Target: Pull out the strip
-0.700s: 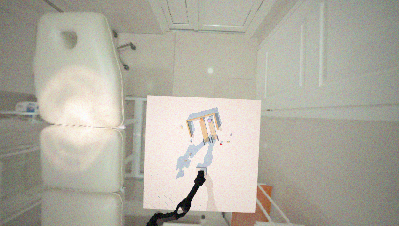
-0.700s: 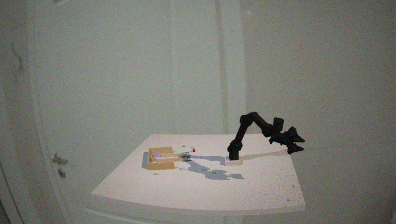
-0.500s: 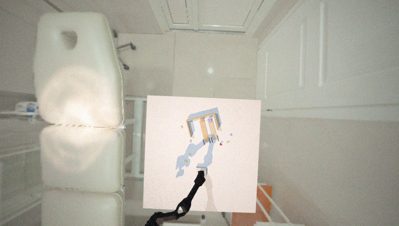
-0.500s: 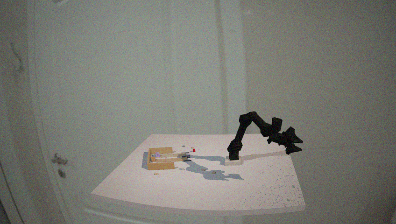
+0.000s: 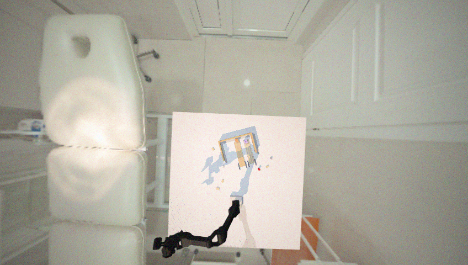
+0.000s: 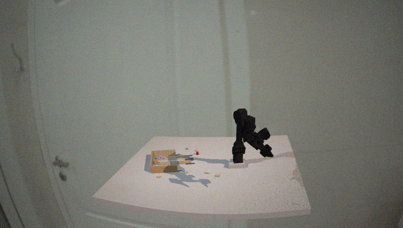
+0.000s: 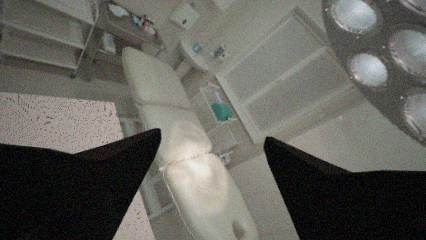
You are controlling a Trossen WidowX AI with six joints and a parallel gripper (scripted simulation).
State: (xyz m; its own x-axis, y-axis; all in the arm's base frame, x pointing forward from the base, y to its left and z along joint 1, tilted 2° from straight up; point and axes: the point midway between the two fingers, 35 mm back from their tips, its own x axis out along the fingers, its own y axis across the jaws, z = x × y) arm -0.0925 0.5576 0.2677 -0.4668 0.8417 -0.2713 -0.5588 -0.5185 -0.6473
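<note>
My gripper tip is now 410 mm short of the small red block, 830 mm to the left of it and 300 mm above it. Round my gripper tip: strip (570 mm ahead, 660 mm to the right, 310 mm below); then small grey cylinder (500 mm ahead, 960 mm to the right, 300 mm below).
</note>
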